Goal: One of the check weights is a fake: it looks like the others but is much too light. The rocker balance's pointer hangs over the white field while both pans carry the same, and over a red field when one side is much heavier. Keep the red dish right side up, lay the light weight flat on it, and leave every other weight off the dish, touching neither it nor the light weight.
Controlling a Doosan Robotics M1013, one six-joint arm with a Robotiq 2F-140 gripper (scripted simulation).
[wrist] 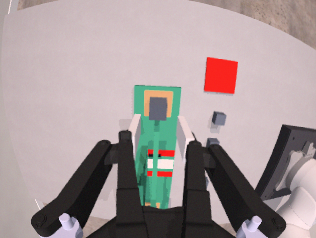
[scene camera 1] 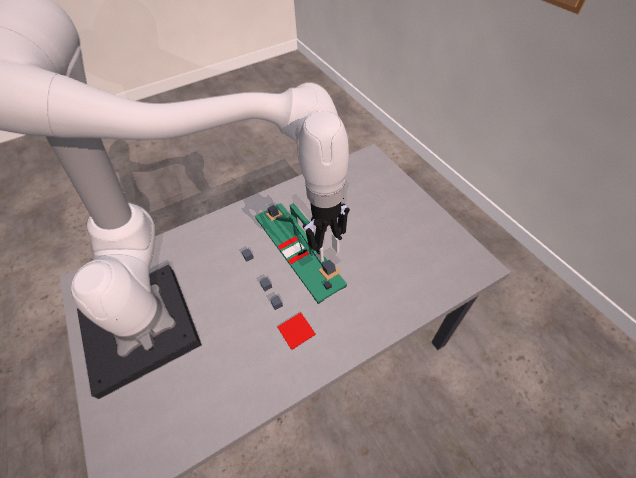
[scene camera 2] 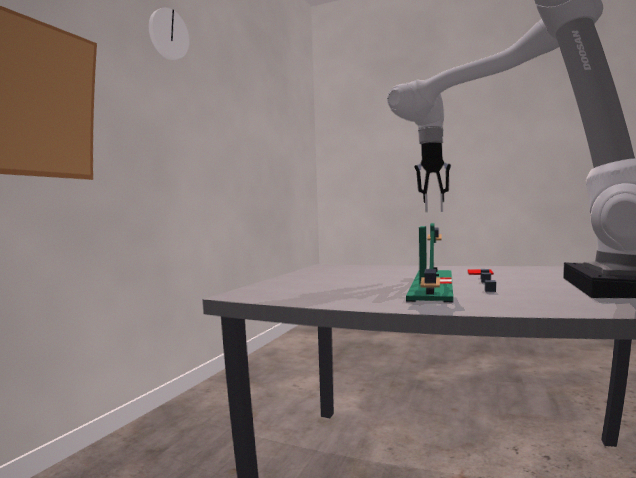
Scene:
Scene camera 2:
my gripper: 434, 212
green rocker balance: 440, 291

